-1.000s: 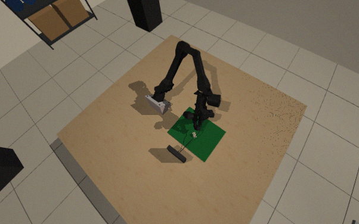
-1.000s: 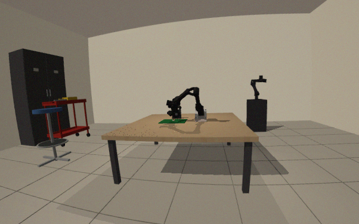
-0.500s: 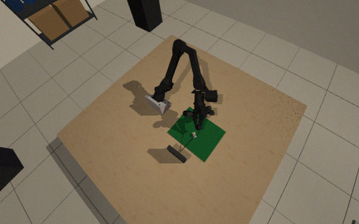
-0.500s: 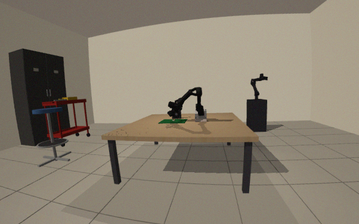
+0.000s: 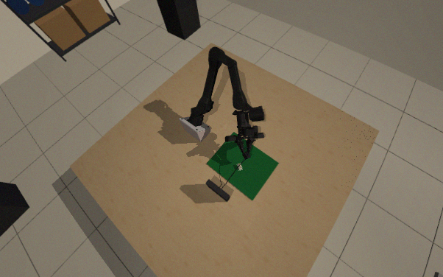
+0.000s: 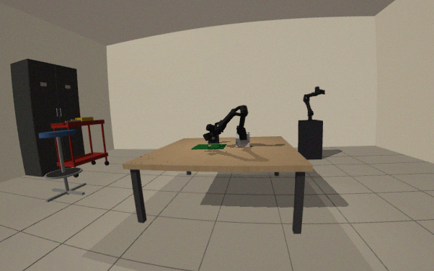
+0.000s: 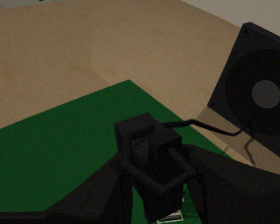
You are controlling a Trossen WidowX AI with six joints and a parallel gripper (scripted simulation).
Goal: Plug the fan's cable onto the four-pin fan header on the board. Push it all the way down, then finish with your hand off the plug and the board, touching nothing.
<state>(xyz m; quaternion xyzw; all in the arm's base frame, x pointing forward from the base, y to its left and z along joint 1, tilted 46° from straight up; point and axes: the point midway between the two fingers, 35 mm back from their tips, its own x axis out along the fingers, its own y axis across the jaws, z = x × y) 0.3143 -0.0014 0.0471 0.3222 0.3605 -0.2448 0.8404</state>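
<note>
My gripper tip is now 11 cm above the green board and 2 cm to the left of it. The rest, counted from my gripper tip: black fan (21 cm to the right, 4 cm below, 1 cm behind); then black fan plug (1 cm below); then white four-pin header (10 cm below, 5 cm to the right).
</note>
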